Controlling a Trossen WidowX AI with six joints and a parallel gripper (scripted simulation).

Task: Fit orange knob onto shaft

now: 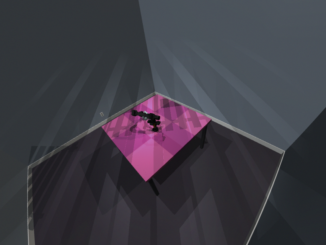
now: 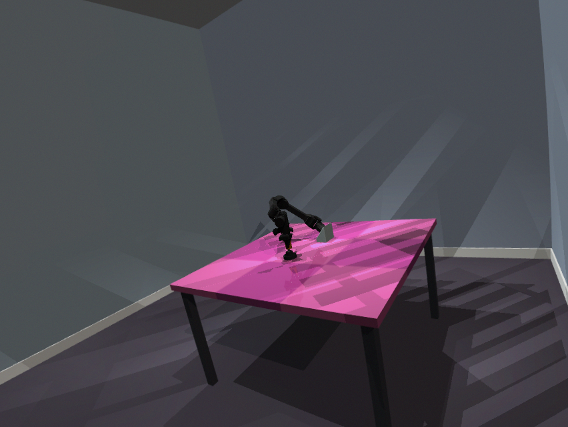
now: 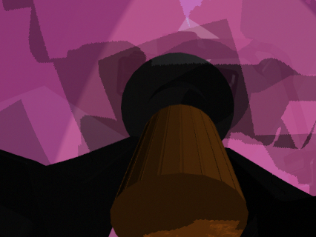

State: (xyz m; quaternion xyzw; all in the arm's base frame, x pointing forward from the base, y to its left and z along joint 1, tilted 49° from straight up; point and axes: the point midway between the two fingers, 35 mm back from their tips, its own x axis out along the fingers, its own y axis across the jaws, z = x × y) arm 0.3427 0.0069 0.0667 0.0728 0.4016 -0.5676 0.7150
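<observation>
My gripper tip is now 40 mm above the round black pedestal. From my gripper tip the other things lie so: orange knob (30 mm above).
</observation>
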